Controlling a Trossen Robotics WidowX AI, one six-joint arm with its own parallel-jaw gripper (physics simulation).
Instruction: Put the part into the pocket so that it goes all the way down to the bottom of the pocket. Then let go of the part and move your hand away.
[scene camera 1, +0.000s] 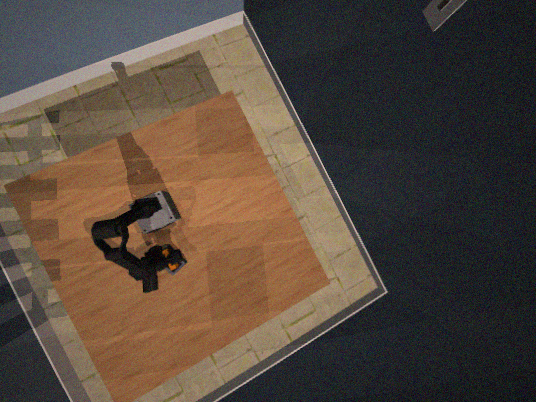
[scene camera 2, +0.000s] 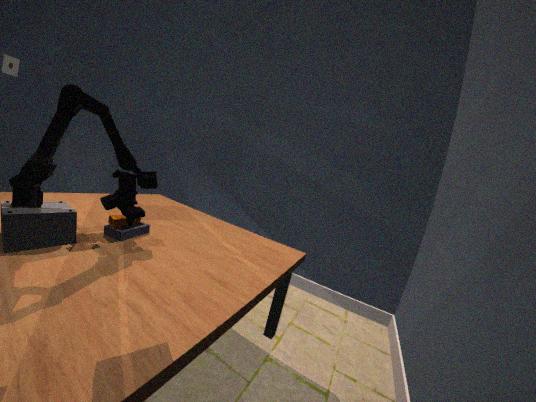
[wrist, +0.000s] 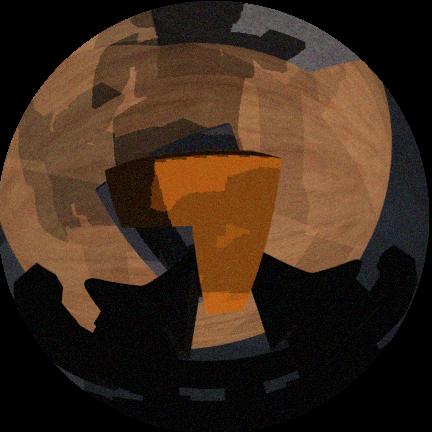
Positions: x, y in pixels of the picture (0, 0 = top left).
Scene:
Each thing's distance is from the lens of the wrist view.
my gripper (wrist: 221, 249): 0.11 m
orange part (wrist: 227, 195): 0.04 m
pocket block (wrist: 160, 247): 0.12 m
The marked spots on the pocket block and the orange part are 0.08 m apart.

